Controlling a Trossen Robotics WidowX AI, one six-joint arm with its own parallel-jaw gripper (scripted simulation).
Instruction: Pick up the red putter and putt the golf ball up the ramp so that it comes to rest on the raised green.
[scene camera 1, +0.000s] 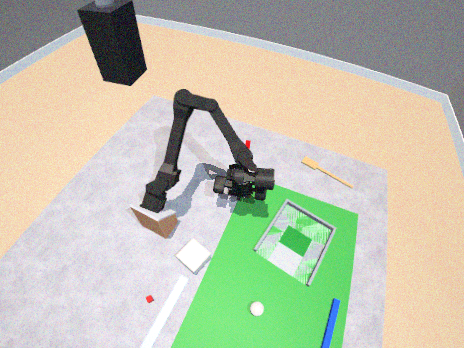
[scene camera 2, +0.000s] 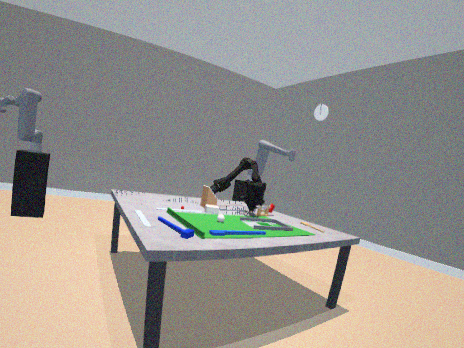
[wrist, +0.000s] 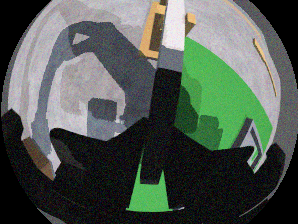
Scene:
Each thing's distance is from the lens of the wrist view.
my gripper (wrist: 153, 123): 10 cm
green mat (wrist: 214, 101): 16 cm

